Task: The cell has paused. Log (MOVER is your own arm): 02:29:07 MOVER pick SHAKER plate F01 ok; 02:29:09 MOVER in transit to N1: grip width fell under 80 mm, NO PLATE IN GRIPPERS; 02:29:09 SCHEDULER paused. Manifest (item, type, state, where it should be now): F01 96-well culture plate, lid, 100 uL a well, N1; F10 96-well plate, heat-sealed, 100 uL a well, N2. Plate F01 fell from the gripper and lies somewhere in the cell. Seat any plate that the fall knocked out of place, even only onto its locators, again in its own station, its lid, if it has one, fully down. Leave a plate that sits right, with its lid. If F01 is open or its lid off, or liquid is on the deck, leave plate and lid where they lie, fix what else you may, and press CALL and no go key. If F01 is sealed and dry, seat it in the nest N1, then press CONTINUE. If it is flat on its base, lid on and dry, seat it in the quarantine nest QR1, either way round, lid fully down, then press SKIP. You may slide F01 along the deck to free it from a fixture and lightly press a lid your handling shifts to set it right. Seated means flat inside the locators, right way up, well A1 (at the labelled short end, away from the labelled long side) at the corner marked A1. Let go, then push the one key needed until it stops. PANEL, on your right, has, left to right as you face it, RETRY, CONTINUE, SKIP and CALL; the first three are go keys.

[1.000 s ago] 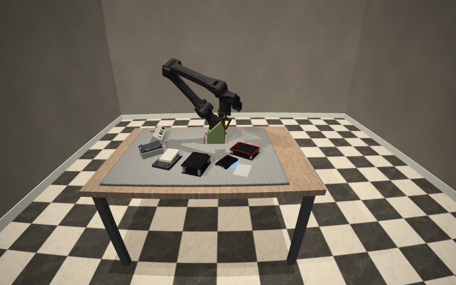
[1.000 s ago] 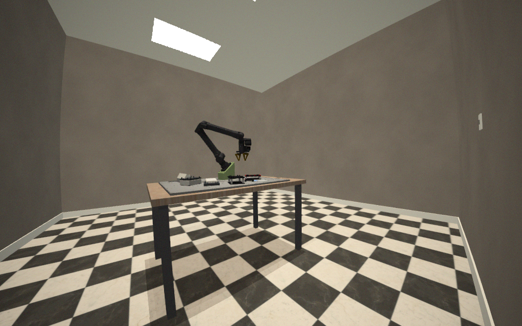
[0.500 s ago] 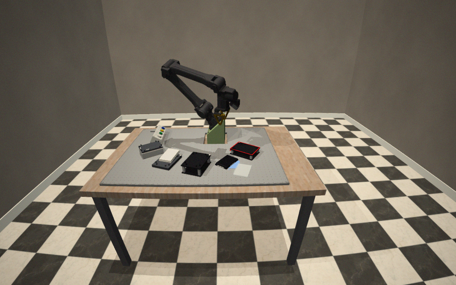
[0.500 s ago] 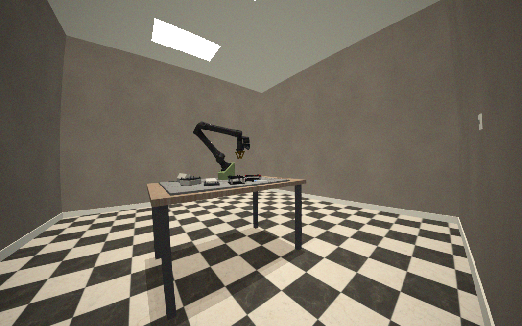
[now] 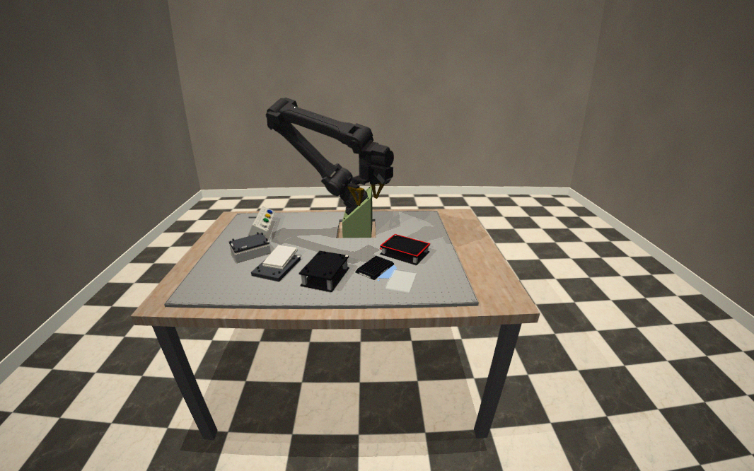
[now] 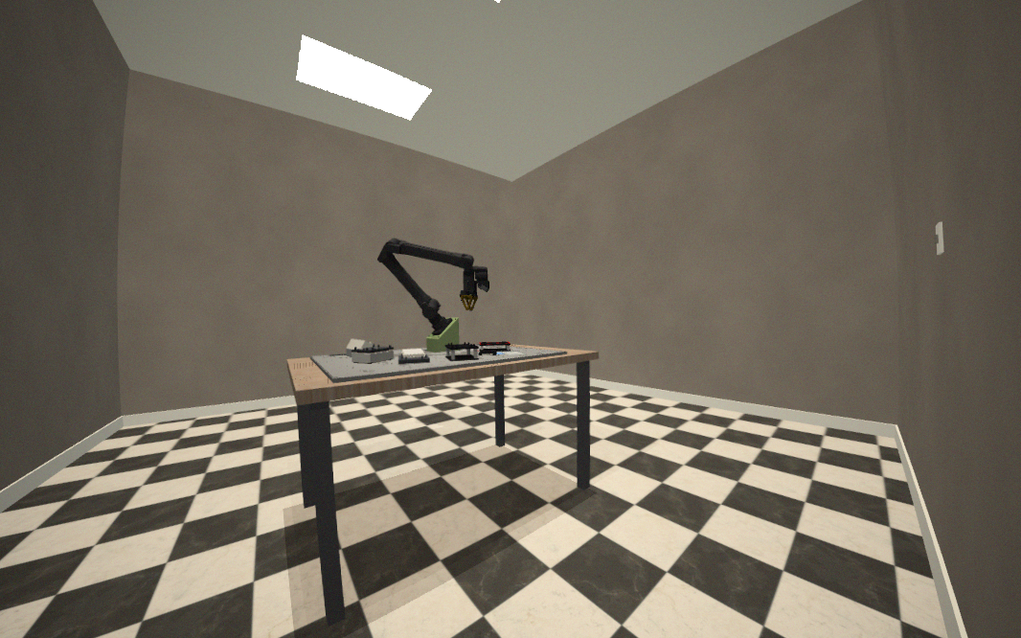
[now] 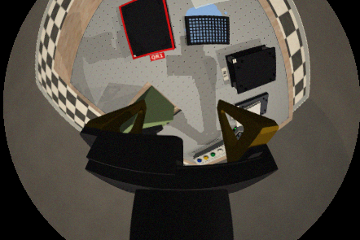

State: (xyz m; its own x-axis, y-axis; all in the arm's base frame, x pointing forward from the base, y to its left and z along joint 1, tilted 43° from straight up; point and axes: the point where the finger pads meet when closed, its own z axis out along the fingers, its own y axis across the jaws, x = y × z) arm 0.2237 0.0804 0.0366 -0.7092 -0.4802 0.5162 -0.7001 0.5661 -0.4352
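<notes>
My hand is 70 mm short of the white-topped plate, 340 mm to the left of it and 200 mm above it. Also, from my hand: pale blue wet patch (130 mm ahead, 70 mm to the left, 230 mm below); then black plate (130 mm ahead, 20 mm to the left, 220 mm below); then clear lid (220 mm ahead, 110 mm to the left, 220 mm below).
</notes>
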